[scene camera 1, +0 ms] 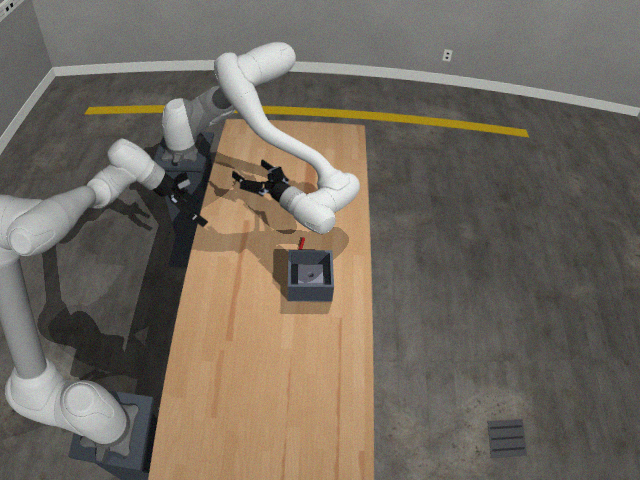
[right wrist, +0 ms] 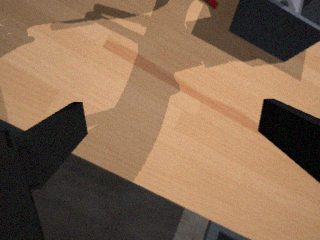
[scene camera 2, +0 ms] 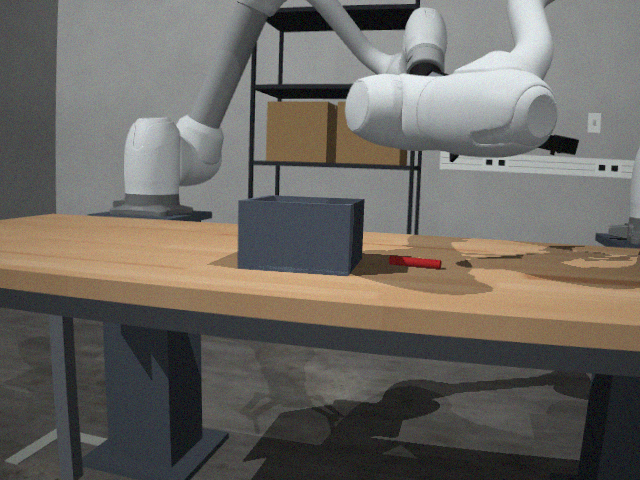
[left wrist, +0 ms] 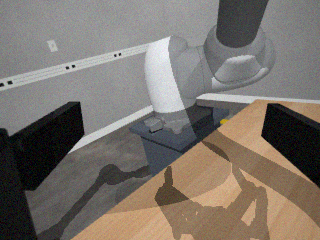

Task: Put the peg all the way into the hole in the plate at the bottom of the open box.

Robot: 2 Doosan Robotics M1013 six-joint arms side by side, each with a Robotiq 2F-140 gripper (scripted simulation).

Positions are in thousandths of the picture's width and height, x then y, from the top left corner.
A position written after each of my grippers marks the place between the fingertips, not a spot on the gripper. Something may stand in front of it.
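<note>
My left gripper (scene camera 1: 387,351) is in view, and I see it again at (left wrist: 542,498). My right gripper (scene camera 1: 315,445) is there as well, and it can also be seen at (right wrist: 539,485). There is a grey box (scene camera 1: 465,609) too, though in the left wrist view the box is out of frame.
</note>
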